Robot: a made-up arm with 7 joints. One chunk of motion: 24 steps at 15 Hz.
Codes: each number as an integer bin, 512 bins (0 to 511) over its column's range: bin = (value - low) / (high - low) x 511, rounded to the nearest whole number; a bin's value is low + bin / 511 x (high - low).
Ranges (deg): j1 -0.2..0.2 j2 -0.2..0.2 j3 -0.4..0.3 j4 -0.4..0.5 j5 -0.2..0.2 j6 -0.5..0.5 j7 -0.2..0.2
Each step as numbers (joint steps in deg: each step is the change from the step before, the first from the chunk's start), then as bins.
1 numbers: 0.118 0.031 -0.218 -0.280 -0.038 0.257 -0.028
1 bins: 406 295 133 68 207 387 220
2 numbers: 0.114 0.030 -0.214 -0.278 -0.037 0.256 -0.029
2 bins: 401 294 136 69 208 386 218
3 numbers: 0.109 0.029 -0.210 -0.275 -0.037 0.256 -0.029
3 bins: 395 293 139 71 208 386 218
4 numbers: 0.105 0.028 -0.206 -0.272 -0.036 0.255 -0.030
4 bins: 390 291 142 73 210 386 217
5 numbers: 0.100 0.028 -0.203 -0.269 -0.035 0.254 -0.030
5 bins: 383 291 144 74 211 385 217
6 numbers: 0.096 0.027 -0.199 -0.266 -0.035 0.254 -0.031
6 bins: 378 290 147 76 211 385 216
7 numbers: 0.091 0.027 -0.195 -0.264 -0.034 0.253 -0.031
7 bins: 372 290 150 77 212 385 216
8 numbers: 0.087 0.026 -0.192 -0.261 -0.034 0.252 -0.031
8 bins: 367 289 152 79 212 384 216
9 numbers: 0.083 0.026 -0.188 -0.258 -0.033 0.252 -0.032
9 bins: 362 289 155 81 213 384 215
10 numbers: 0.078 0.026 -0.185 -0.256 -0.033 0.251 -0.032
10 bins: 355 289 157 82 213 384 215
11 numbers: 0.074 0.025 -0.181 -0.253 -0.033 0.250 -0.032
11 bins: 350 287 160 83 213 383 215
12 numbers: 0.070 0.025 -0.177 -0.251 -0.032 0.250 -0.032
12 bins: 345 287 163 85 215 383 215
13 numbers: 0.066 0.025 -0.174 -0.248 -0.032 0.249 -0.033
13 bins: 340 287 165 86 215 383 213
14 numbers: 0.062 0.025 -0.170 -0.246 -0.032 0.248 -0.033
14 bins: 335 287 168 87 215 382 213
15 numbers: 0.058 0.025 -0.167 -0.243 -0.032 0.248 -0.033
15 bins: 330 287 170 89 215 382 213
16 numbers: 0.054 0.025 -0.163 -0.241 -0.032 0.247 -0.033
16 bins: 324 287 173 90 215 382 213
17 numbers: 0.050 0.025 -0.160 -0.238 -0.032 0.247 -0.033
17 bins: 319 287 175 92 215 382 213
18 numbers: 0.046 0.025 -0.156 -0.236 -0.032 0.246 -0.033
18 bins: 314 287 178 93 215 381 213
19 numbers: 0.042 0.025 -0.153 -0.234 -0.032 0.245 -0.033
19 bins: 309 287 180 94 215 381 213
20 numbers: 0.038 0.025 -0.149 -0.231 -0.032 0.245 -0.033
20 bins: 304 287 183 96 215 381 213
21 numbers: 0.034 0.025 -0.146 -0.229 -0.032 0.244 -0.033
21 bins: 299 287 185 97 215 380 213
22 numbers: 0.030 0.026 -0.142 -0.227 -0.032 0.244 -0.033
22 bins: 294 289 188 98 215 380 213
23 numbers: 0.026 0.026 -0.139 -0.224 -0.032 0.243 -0.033
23 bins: 289 289 191 100 215 380 213
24 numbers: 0.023 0.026 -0.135 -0.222 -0.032 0.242 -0.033
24 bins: 285 289 193 101 215 379 213
